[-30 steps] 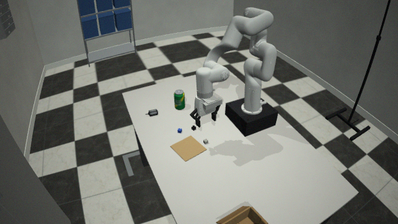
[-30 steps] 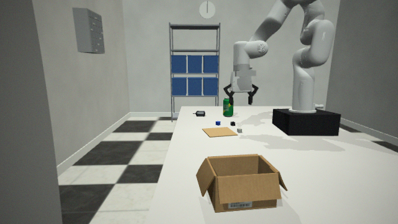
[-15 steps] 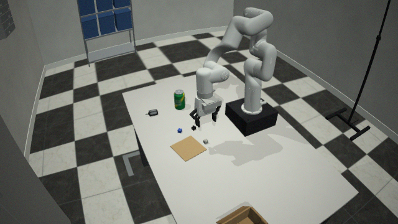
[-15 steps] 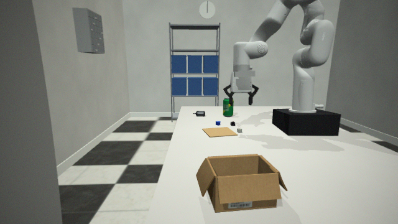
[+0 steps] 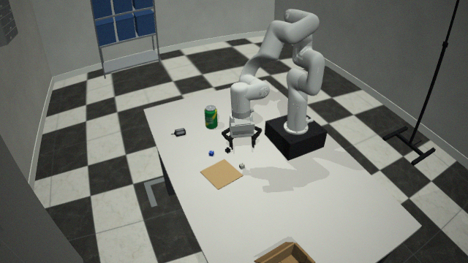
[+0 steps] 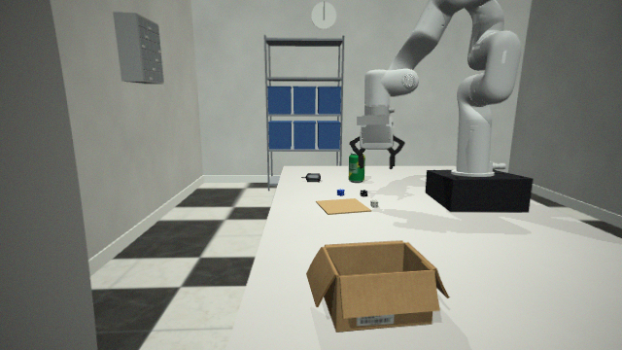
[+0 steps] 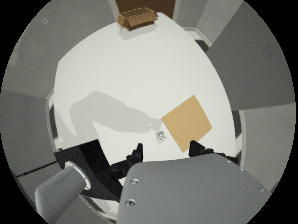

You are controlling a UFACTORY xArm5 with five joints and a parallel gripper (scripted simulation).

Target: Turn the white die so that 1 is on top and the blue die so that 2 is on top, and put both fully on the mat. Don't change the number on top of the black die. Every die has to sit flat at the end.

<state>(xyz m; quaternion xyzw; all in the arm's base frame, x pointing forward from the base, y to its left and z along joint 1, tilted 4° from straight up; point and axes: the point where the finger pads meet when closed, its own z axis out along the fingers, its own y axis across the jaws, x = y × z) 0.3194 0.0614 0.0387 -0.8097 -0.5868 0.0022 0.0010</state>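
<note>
The white die is 120 mm below my hand. Also, from my hand: blue die: 100 mm ahead, 140 mm to the right, 120 mm below; tan mat: 100 mm ahead, 130 mm below; black die: 20 mm ahead, 130 mm to the right, 120 mm below.
</note>
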